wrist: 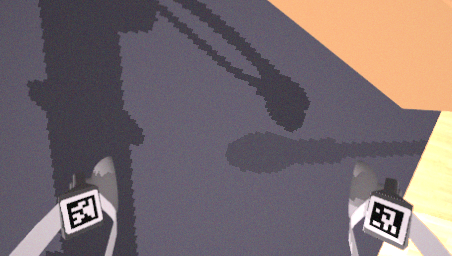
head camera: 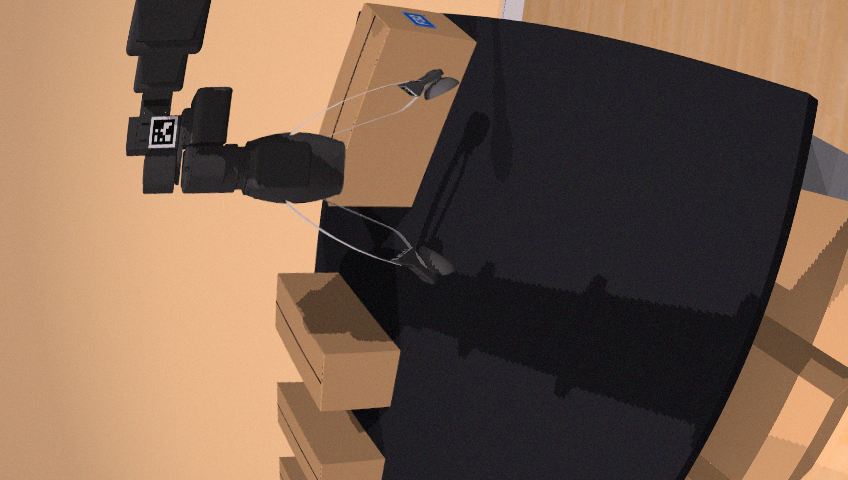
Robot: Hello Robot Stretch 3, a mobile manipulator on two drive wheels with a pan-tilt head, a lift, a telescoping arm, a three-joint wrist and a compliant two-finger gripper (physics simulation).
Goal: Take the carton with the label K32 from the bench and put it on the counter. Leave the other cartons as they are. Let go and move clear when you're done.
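Frame: origin at the robot's base, x ahead, y left, z up, level; metres.
Seen in the pictures: gripper, fingertip midpoint: (head camera: 454, 171).
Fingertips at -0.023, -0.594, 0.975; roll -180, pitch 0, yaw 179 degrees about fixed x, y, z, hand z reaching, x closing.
Observation:
Pixels of each thing's top centre, then the offset from my fingertips to it, as dx, dy, dz. Level surfaces: height alone.
- large brown carton at its top centre: (head camera: 344, 98) -0.098, -0.173, +0.058
- small blue label at its top centre: (head camera: 407, 18) -0.202, -0.093, +0.014
- dark tabletop at its surface level: dz -0.061
- Wooden floor at its surface level: dz -0.974
A large brown carton (head camera: 392, 142) with a small blue label (head camera: 418, 20) at its far end stands on a dark tabletop (head camera: 624, 178) (wrist: 190, 210). I cannot read the label surely. Part of this carton (wrist: 380, 45) shows at the top right of the wrist view. Two smaller cartons (head camera: 360, 377) (head camera: 333, 425) stand nearer the bottom of the head view; no label shows on them. My gripper (head camera: 438, 174) (wrist: 232, 178) is open and empty, above the tabletop. In the head view one finger overlaps the large carton, the other is beyond its near end.
The edge of another carton (head camera: 289, 469) shows at the bottom of the head view. A beige wall (head camera: 89, 327) is on the left. Light brown box-like shapes (head camera: 726, 398) stand past the tabletop's right edge. Wooden floor (head camera: 684, 35) (wrist: 435, 195) shows past the top. Arm shadows cross the tabletop.

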